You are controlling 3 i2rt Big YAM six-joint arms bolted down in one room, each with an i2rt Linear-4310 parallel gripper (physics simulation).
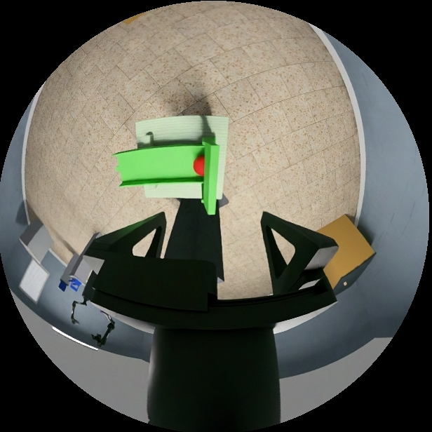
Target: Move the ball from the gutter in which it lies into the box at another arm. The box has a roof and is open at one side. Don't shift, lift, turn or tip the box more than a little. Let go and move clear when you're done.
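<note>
A red ball (199,166) lies in the green gutter (157,164), at its right end against the upright green end plate (211,175). The gutter rests on a pale green table top (170,127), and its left end sticks out past the table edge. Arm3's gripper (213,215) is open and empty, its fingers wide apart, apart from the ball and gutter. Two other arms (76,307) (106,330) show small at the lower left; their fingers are too small to read. Small blue shapes (75,284) lie near them; I cannot tell whether these are the roofed box.
A dark beam (192,240) runs below the table between arm3's fingers. An orange-brown cabinet (347,245) stands at the right by the wall. A grey block (36,241) and a white panel (34,280) are at the far left.
</note>
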